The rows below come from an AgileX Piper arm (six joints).
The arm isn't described. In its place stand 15 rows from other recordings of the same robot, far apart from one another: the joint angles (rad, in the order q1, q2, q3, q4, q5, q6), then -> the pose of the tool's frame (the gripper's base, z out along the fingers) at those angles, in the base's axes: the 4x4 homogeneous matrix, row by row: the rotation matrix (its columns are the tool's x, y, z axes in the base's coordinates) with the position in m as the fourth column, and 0 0 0 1 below.
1.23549, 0.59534, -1.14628, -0.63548, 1.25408, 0.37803 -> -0.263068 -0.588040 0.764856 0.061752; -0.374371 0.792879 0.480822 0.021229; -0.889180 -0.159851 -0.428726 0.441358; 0 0 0 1
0.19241, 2.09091, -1.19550, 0.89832, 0.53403, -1.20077 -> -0.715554 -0.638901 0.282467 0.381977; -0.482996 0.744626 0.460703 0.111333; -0.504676 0.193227 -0.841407 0.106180; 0 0 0 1
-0.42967, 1.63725, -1.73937, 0.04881, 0.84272, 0.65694 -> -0.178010 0.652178 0.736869 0.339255; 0.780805 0.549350 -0.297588 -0.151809; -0.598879 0.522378 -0.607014 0.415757; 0 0 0 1
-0.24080, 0.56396, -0.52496, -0.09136, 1.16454, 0.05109 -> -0.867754 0.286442 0.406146 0.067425; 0.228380 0.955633 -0.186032 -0.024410; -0.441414 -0.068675 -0.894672 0.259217; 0 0 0 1
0.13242, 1.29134, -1.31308, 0.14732, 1.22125, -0.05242 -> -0.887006 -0.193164 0.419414 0.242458; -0.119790 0.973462 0.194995 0.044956; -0.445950 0.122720 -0.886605 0.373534; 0 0 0 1
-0.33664, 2.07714, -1.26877, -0.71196, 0.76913, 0.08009 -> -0.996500 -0.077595 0.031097 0.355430; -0.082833 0.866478 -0.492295 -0.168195; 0.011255 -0.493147 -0.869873 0.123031; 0 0 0 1
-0.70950, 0.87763, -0.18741, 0.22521, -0.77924, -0.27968 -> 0.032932 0.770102 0.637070 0.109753; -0.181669 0.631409 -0.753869 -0.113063; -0.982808 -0.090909 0.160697 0.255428; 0 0 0 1
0.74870, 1.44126, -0.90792, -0.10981, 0.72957, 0.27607 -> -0.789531 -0.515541 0.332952 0.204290; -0.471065 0.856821 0.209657 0.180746; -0.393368 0.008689 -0.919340 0.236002; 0 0 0 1
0.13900, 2.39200, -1.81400, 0.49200, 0.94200, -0.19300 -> -0.987419 -0.092729 0.128079 0.471707; -0.033499 0.914288 0.403678 0.101097; -0.154533 0.394309 -0.905892 0.105913; 0 0 0 1
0.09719, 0.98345, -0.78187, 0.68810, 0.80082, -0.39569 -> -0.749875 -0.316296 0.581071 0.179548; 0.037598 0.856516 0.514749 0.059192; -0.660510 0.407845 -0.630388 0.315333; 0 0 0 1
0.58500, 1.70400, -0.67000, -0.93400, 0.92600, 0.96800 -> -0.925124 -0.194486 0.326069 0.229872; -0.353839 0.753008 -0.554776 0.082116; -0.137636 -0.628613 -0.765443 0.137466; 0 0 0 1
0.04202, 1.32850, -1.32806, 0.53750, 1.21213, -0.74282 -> -0.618437 -0.677066 0.398895 0.253740; -0.475016 0.726459 0.496605 0.054333; -0.626016 0.117637 -0.770886 0.379898; 0 0 0 1
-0.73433, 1.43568, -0.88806, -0.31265, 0.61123, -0.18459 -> -0.892103 0.378858 0.246210 0.196566; 0.236476 0.855816 -0.460064 -0.199089; -0.385009 -0.352201 -0.853066 0.238682; 0 0 0 1
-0.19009, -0.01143, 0.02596, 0.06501, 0.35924, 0.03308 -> -0.259990 0.192620 0.946204 0.052390; 0.145534 0.976525 -0.158804 -0.007964; -0.954581 0.096417 -0.281920 0.172864; 0 0 0 1
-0.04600, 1.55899, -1.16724, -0.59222, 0.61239, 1.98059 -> 0.189278 0.759649 0.622179 0.337404; 0.935277 0.053501 -0.349850 -0.044762; -0.299051 0.648128 -0.700356 0.287888; 0 0 0 1
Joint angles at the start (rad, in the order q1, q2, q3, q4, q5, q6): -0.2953, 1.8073, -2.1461, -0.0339, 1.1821, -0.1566
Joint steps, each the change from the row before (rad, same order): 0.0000, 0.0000, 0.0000, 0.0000, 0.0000, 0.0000; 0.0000, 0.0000, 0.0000, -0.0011, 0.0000, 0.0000; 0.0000, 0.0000, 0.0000, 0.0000, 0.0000, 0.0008; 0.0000, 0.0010, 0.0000, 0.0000, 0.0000, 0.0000; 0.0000, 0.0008, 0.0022, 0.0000, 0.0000, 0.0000; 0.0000, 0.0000, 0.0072, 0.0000, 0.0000, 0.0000; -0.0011, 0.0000, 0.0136, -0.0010, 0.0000, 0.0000; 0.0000, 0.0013, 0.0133, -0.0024, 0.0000, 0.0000; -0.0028, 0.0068, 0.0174, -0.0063, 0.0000, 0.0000; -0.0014, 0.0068, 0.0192, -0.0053, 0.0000, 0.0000; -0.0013, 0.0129, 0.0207, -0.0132, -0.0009, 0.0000; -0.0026, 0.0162, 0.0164, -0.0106, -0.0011, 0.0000; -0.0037, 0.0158, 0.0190, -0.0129, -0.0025, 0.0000; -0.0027, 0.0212, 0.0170, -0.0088, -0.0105, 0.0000
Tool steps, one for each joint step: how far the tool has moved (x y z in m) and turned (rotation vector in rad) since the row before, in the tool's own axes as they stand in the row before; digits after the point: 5 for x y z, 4 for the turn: 0.00000, 0.00000, 0.00000, 0.0000, 0.0000, 0.0000; 0.00001, -0.00009, 0.00000, 0.0010, 0.0002, -0.0004; 0.00000, 0.00000, 0.00000, 0.0000, 0.0000, 0.0008; 0.00006, 0.00003, 0.00050, -0.0002, 0.0010, 0.0000; 0.00040, 0.00010, 0.00093, -0.0005, 0.0030, -0.0001; 0.00117, 0.00026, 0.00173, -0.0012, 0.0071, -0.0002; 0.00231, -0.00002, 0.00326, -0.0006, 0.0137, -0.0001; 0.00228, 0.00031, 0.00383, -0.0003, 0.0147, -0.0014; 0.00348, -0.00079, 0.00756, 0.0035, 0.0251, -0.0013; 0.00363, -0.00005, 0.00796, 0.0013, 0.0266, -0.0021; 0.00413, -0.00040, 0.01130, 0.0071, 0.0342, -0.0058; 0.00351, -0.00064, 0.01189, 0.0055, 0.0329, -0.0041; 0.00386, -0.00108, 0.01230, 0.0079, 0.0341, -0.0046; 0.00278, -0.00016, 0.01442, 0.0039, 0.0287, -0.0044
